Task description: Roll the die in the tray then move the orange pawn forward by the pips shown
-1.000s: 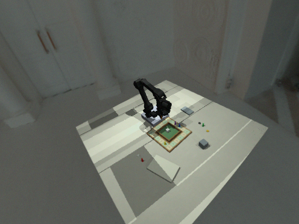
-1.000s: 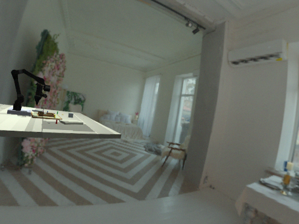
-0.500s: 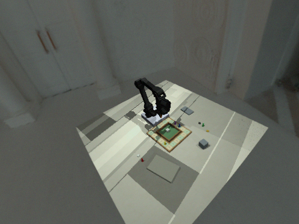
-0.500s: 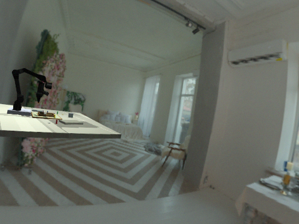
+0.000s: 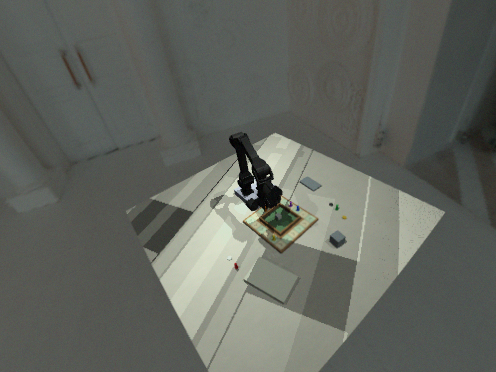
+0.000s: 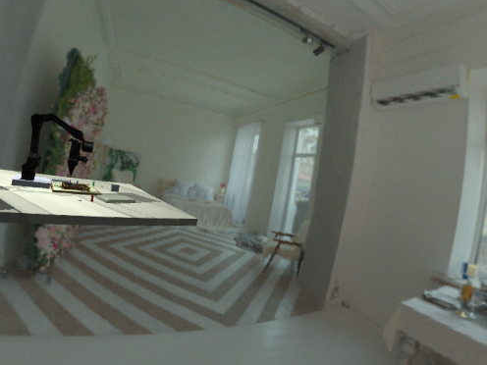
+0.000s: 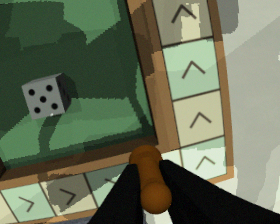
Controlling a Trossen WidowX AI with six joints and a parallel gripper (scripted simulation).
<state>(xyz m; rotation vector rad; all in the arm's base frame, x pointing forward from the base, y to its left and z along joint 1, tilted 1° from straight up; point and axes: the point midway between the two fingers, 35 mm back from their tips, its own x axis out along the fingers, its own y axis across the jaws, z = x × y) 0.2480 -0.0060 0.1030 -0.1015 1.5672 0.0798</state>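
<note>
My gripper tip is 12 cm short of the yellow pawn, 3 cm to the left of it and 8 cm above it. From my gripper tip the other things lie so: green tray 3 cm ahead, 7 cm to the left, 10 cm below; then white die 2 cm ahead, 6 cm to the left, 8 cm below; then orange pawn 1 cm above.
</note>
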